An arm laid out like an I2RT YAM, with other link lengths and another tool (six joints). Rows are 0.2 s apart.
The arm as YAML. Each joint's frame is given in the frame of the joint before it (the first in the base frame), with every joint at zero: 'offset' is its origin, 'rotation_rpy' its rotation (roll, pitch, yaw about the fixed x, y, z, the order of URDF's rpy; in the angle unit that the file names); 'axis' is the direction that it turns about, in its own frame. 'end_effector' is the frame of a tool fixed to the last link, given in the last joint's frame.
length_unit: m
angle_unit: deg
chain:
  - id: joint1
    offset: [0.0, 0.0, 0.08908]
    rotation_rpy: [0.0, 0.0, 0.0]
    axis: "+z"
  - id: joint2
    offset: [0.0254, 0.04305, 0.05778]
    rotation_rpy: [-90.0, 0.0, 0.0]
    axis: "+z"
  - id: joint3
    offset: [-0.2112, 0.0, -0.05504]
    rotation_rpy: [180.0, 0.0, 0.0]
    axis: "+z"
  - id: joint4
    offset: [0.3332, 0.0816, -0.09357]
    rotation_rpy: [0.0, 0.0, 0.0]
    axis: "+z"
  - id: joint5
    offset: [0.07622, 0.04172, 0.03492]
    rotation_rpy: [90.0, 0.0, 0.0]
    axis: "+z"
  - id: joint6
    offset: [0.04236, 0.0, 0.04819]
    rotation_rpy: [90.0, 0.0, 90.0]
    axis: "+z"
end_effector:
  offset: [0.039, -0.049, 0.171]
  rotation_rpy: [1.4, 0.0, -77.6]
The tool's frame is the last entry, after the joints.
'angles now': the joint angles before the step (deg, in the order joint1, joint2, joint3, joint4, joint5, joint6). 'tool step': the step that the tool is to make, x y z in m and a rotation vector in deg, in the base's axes. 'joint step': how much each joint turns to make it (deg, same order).
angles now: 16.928 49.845 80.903 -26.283 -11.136 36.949
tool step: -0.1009 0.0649 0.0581 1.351 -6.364 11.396
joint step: 18.281 -3.378 5.299 -2.710 6.587 -2.515
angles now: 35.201 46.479 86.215 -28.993 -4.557 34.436
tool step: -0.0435 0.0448 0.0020 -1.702 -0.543 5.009
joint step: 15.128 1.658 1.620 -0.705 9.664 -3.411
